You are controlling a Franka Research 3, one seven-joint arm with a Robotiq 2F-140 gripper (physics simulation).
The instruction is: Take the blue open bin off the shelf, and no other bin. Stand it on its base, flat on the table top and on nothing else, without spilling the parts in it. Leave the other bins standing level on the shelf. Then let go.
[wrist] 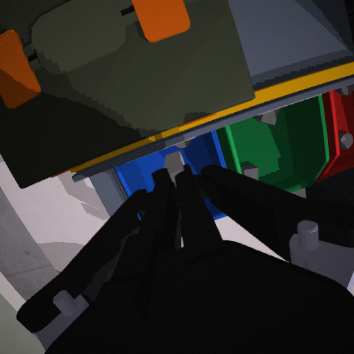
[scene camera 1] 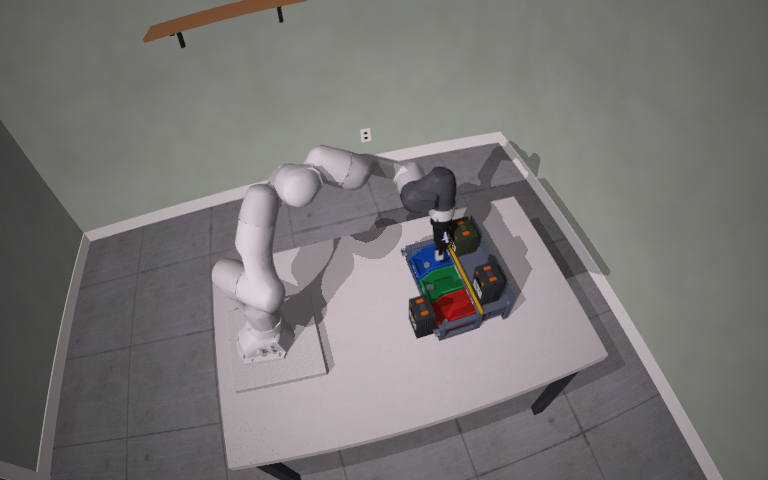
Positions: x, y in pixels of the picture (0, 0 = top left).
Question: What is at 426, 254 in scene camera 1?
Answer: A blue open bin.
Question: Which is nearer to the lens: the blue open bin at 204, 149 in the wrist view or the green bin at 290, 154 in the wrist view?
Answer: The blue open bin.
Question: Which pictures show the green bin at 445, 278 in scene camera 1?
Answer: The wrist view and scene camera 1: all of them.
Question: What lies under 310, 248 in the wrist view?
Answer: My gripper.
